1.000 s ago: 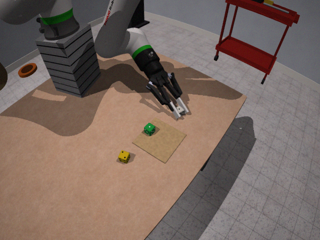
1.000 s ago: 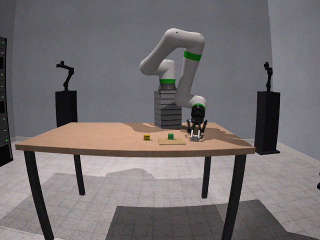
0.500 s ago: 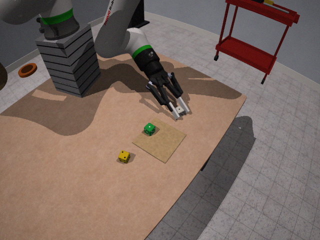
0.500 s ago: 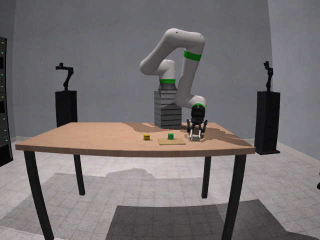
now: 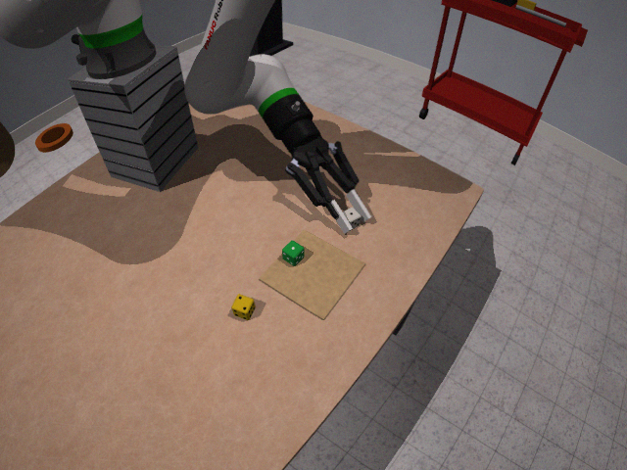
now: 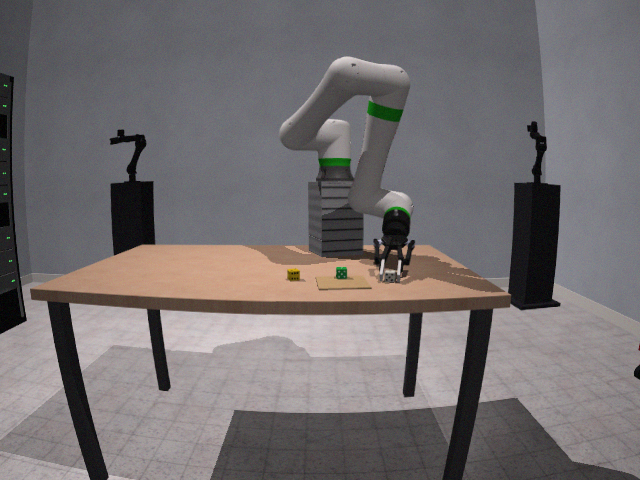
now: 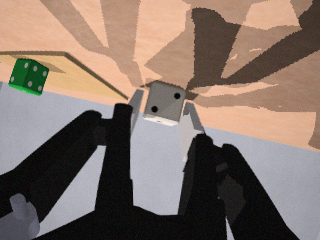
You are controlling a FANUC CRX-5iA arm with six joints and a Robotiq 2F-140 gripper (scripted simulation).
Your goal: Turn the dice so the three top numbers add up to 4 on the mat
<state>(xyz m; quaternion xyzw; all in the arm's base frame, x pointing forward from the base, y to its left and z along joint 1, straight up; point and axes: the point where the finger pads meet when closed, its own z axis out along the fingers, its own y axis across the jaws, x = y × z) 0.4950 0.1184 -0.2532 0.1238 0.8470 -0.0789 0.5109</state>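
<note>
Right now the white die is 1 cm below my hand and 1 cm ahead of it. From my hand the other things lie so: green die (14 cm to the right, 3 cm behind, 1 cm below); then yellow die (28 cm to the right, 3 cm behind, 1 cm below); then tan mat (14 cm to the right, 3 cm below, 1 cm ahead).
</note>
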